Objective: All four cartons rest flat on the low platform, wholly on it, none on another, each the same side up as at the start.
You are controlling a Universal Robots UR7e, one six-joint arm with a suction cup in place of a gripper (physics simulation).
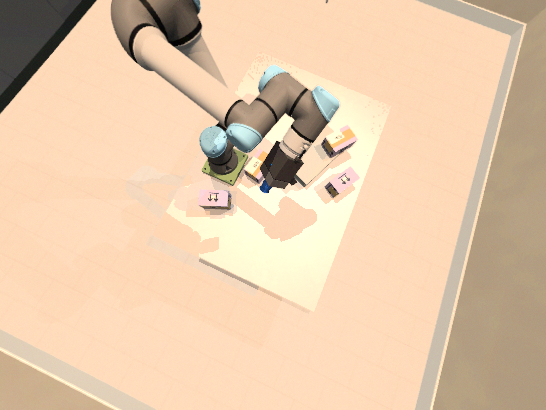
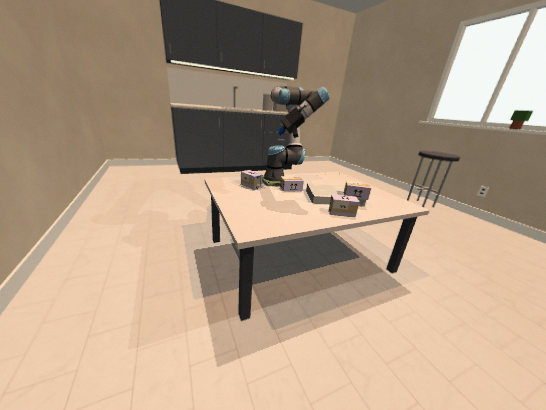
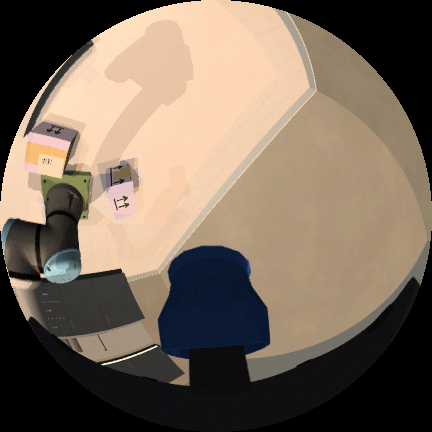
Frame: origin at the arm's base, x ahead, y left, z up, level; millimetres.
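Seen in the pictures: hand at its tool point: (image 1: 264,189) (image 2: 278,132) (image 3: 210,279); arm's base at its link origin: (image 1: 223,160) (image 2: 274,177) (image 3: 63,203).
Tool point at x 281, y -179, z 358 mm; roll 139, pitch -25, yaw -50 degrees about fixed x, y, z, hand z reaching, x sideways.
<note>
Offsets run from my tool point to a thing's top centre. Level surfaces: height alone.
My suction cup (image 1: 265,188) (image 2: 281,130) (image 3: 209,262) is blue, off, and holds nothing, high above the table. The low grey platform {dx +138, dy +378, dz -334 mm} (image 1: 314,167) (image 2: 324,190) is partly hidden by my arm. An orange-topped carton {dx +257, dy +433, dz -258 mm} (image 1: 340,142) (image 2: 357,191) appears to stand on its right end; how wholly, I cannot tell. A pink-topped carton {dx +332, dy +245, dz -291 mm} (image 1: 342,181) (image 2: 343,205) stands on the table in front of it. Another orange-topped carton {dx -91, dy +201, dz -306 mm} (image 1: 255,166) (image 2: 292,184) (image 3: 48,150) stands between base and platform. A second pink-topped carton {dx -240, dy -32, dz -291 mm} (image 1: 214,197) (image 2: 251,180) (image 3: 121,198) stands on the table beside the base.
The green base plate (image 1: 234,175) (image 2: 271,182) (image 3: 84,181) sits on the table {dz -382 mm} (image 1: 300,260) (image 2: 270,222) between the two nearer cartons. My arm reaches over the platform. A round stool (image 2: 438,155) stands on the floor beyond the table. Dark cabinets (image 2: 200,137) line the wall behind.
</note>
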